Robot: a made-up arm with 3 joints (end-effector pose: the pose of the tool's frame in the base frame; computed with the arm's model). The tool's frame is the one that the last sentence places. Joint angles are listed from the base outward.
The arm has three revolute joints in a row. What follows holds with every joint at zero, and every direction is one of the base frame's. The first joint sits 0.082 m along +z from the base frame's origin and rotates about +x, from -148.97 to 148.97 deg. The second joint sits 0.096 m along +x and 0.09 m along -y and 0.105 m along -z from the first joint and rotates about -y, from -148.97 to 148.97 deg. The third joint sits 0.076 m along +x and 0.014 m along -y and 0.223 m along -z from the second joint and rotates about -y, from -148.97 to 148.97 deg. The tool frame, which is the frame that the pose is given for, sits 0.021 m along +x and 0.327 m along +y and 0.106 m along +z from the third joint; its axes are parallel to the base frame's.
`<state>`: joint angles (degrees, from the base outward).
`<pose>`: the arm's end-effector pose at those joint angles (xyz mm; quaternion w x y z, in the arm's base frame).
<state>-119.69 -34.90 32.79</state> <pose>55.6 -307.0 0.3 0.5023 -0.8645 0.0092 -0.0159</pose>
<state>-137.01 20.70 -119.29</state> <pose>347.6 -383.6 166.5 0.2390 -0.6068 0.2778 -0.7054</pose>
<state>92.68 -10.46 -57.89</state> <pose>236.5 307.7 319.6 0.5712 0.5985 0.3878 0.4064</pose>
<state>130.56 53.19 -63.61</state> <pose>359.9 -86.3 301.7 0.4165 0.9046 0.0380 0.0825</pose>
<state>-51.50 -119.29 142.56</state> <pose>-158.3 172.9 -65.4 0.8822 -0.4255 -0.1816 0.0876</pose>
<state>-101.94 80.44 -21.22</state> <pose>248.2 -41.1 -137.3 0.5475 -0.6754 -0.3111 0.3838</pose>
